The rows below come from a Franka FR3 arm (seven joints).
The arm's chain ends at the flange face. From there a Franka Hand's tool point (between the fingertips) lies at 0.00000 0.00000 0.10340 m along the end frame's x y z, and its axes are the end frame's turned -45 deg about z.
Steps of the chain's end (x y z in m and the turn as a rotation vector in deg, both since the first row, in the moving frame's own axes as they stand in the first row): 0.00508, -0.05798, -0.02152, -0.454, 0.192, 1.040; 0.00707, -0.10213, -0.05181, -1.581, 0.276, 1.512; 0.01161, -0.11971, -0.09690, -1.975, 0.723, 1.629; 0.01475, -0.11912, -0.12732, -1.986, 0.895, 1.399
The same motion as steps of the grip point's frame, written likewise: 0.04425, -0.03658, -0.02152, -0.457, -0.185, 1.040; 0.07552, -0.06487, -0.05185, -1.313, -0.923, 1.512; 0.09121, -0.07302, -0.09697, -1.908, -0.885, 1.629; 0.09322, -0.07014, -0.12739, -2.037, -0.771, 1.399
